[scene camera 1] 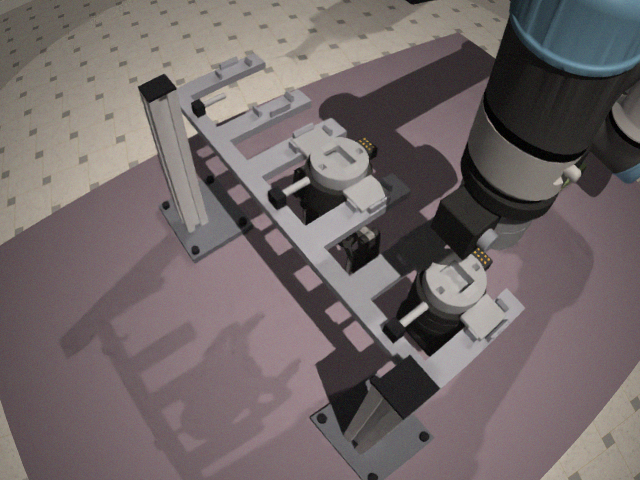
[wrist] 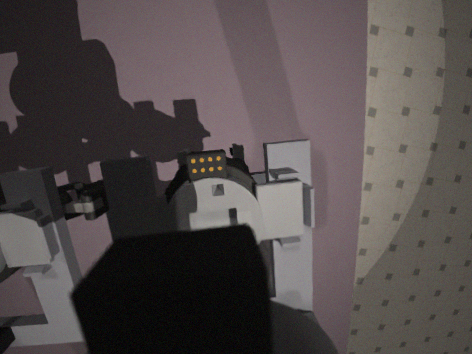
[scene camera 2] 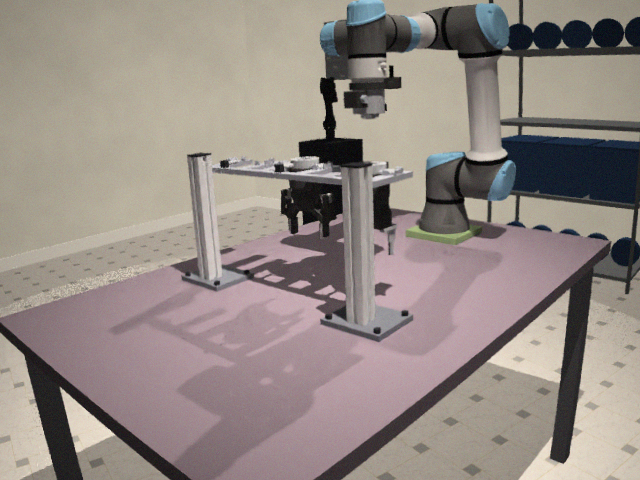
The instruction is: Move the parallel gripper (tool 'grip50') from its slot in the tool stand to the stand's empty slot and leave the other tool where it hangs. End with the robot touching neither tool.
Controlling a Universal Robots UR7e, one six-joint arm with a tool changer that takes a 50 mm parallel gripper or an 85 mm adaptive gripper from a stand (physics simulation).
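Places are measured from the arm's base along level axes (x down, y right, z back), in millimetres.
Pixels of known places: arm's base, link origin: [scene camera 2: 444, 227].
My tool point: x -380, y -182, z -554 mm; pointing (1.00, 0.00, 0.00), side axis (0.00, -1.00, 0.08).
Observation:
For each thing: its top centre in the pictures, then the offset to it from my tool point. "pt": a spot on its surface instead. Level surfaces: height alone.
- stand's rail, surface spot: [scene camera 1: 330, 268] pt dx +118, dy +79, dz -90 mm
- far post, surface spot: [scene camera 1: 178, 165] [scene camera 2: 207, 215] pt dx +231, dy +386, dz -148 mm
- mauve table, surface height: dx +400 mm
The parallel gripper [scene camera 1: 454, 284] [scene camera 2: 382, 206] [wrist: 242, 200] hangs upright in the stand's near end slot, its light right side plate on the prong. Its left plate is hidden. The adaptive gripper [scene camera 1: 338, 162] [scene camera 2: 306, 192] hangs in the middle slot, linked fingers below. The far end slot, between two bare prongs [scene camera 1: 273, 111], is empty. The arm's bare coupler [scene camera 1: 509, 232] [scene camera 2: 368, 105] carries no tool and hangs above the parallel gripper, with a visible gap in scene camera 2. A dark block at the wrist covers part of the wrist view. The parallel gripper's finger opening is unclear.
The stand's rail [scene camera 1: 330, 268] runs between a far post [scene camera 1: 178, 165] [scene camera 2: 204, 222] and a near post [scene camera 2: 357, 248] on the mauve table [scene camera 1: 248, 335] [scene camera 2: 454, 310]. A black box [scene camera 2: 330, 149] on a jointed bracket shows behind the stand. Shelves [scene camera 2: 568, 124] stand behind the arm.

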